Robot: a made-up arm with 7 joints. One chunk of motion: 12 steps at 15 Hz.
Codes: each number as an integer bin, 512 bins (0 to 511) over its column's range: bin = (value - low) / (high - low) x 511, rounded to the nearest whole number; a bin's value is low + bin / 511 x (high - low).
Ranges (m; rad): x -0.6..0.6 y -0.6..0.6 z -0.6..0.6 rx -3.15..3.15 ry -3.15..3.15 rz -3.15..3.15
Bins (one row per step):
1: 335 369 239 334 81 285
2: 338 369 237 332 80 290
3: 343 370 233 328 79 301
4: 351 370 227 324 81 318
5: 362 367 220 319 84 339
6: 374 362 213 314 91 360
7: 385 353 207 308 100 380
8: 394 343 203 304 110 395
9: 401 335 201 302 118 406
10: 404 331 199 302 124 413
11: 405 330 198 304 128 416
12: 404 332 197 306 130 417
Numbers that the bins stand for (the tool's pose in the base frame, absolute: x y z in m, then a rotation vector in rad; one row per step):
1: 0.1867 0.2665 -0.0387 0.9678 -2.1514 0.3637
2: 0.1937 0.2665 -0.0434 0.9432 -2.1637 0.4253
3: 0.2055 0.2689 -0.0528 0.8938 -2.1760 0.5610
4: 0.2243 0.2689 -0.0669 0.8445 -2.1514 0.7705
5: 0.2501 0.2618 -0.0834 0.7829 -2.1144 1.0295
6: 0.2783 0.2501 -0.0998 0.7212 -2.0281 1.2884
7: 0.3041 0.2290 -0.1139 0.6473 -1.9171 1.5349
8: 0.3252 0.2055 -0.1233 0.5979 -1.7938 1.7199
9: 0.3417 0.1867 -0.1280 0.5733 -1.6952 1.8555
10: 0.3487 0.1773 -0.1327 0.5733 -1.6212 1.9418
11: 0.3511 0.1750 -0.1350 0.5979 -1.5719 1.9788
12: 0.3487 0.1796 -0.1374 0.6226 -1.5473 1.9911

